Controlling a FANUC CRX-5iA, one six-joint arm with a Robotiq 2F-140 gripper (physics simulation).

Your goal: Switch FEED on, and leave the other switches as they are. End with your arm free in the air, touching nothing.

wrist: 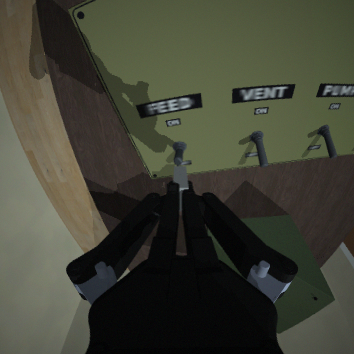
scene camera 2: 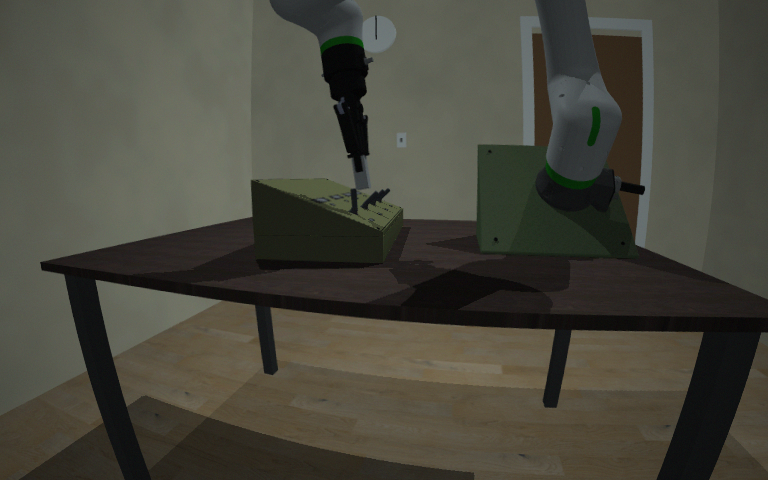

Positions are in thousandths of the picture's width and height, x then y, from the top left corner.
Labels:
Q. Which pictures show my gripper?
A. The wrist view and scene camera 2: all of them.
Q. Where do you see an olive switch box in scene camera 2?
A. At 382, 457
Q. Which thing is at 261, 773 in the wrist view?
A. My gripper.

